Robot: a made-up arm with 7 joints. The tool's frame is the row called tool.
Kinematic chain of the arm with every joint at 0, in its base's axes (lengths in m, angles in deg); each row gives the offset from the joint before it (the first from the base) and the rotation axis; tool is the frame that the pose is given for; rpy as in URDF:
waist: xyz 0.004 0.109 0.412 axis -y
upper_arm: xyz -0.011 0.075 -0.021 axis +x
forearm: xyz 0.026 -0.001 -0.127 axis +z
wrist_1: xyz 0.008 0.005 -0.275 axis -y
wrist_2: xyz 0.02 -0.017 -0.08 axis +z
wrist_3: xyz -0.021 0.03 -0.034 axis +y
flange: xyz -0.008 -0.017 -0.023 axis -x
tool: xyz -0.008 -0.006 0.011 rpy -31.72 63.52 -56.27
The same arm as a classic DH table. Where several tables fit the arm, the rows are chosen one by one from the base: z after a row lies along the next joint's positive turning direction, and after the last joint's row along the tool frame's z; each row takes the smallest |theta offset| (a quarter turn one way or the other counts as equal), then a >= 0, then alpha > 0; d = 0 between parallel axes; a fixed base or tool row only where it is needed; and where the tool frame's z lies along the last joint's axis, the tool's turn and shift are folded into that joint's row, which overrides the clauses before.
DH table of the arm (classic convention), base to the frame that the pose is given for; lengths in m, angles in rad. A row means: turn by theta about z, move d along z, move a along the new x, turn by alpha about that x. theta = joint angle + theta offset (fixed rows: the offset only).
base (fixed): d 0.4120; theta_offset 0.0000; a 0.0040; alpha 1.5708
waist: d -0.1840; theta_offset -1.5708; a 0.0210; alpha -1.5708
upper_arm: d 0.0150; theta_offset -1.5708; a 0.0010; alpha 1.5708
forearm: d -0.4020; theta_offset 1.5708; a 0.0080; alpha 1.5708
wrist_1: d 0.0120; theta_offset 0.0000; a 0.0200; alpha -1.5708
wrist_2: d -0.1140; theta_offset 0.0000; a -0.0210; alpha -1.5708
wrist_3: d 0.0130; theta_offset 1.5708; a 0.0230; alpha -1.5708
flange: d 0.0365; theta_offset 0.8381; a -0.0029; alpha -2.6062
tool (fixed): d 0.0239; theta_offset 0.5067; a 0.0000; alpha 0.0000

